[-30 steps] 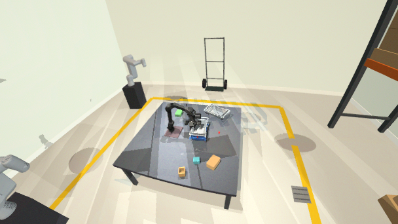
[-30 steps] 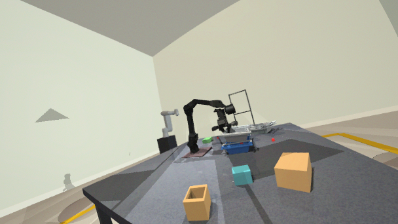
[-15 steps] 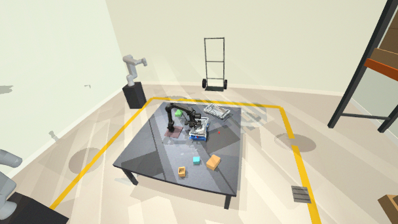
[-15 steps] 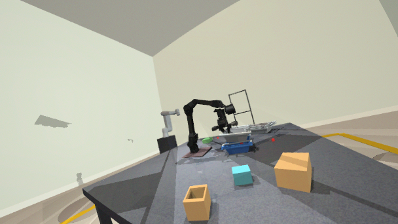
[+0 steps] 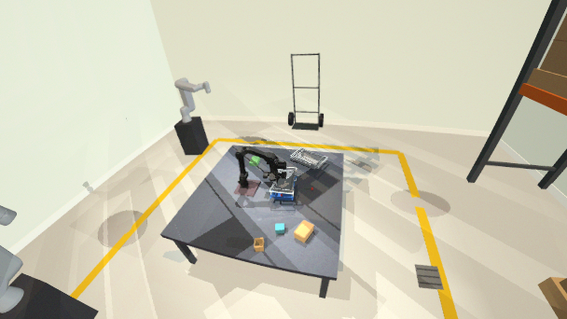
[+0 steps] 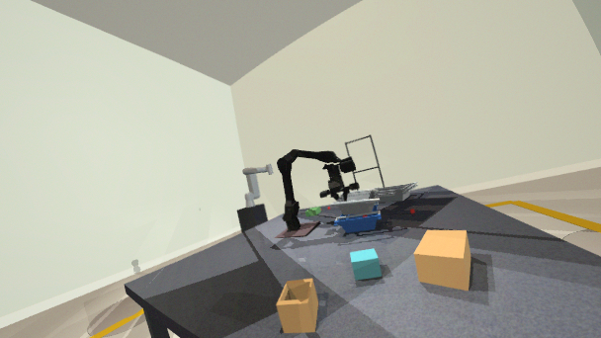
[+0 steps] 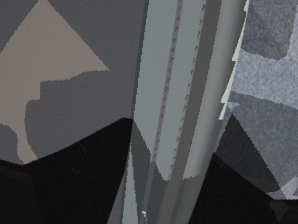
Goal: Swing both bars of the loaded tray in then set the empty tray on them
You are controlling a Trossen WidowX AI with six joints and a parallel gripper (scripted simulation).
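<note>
The grey tray is 7 cm ahead of my gripper tip and 3 cm above it. Also, from my gripper tip: red block 30 cm ahead, 2 cm to the left, 8 cm below; then orange box 25 cm ahead, 42 cm to the right, 6 cm below; then teal cube 8 cm ahead, 40 cm to the right, 6 cm below.
</note>
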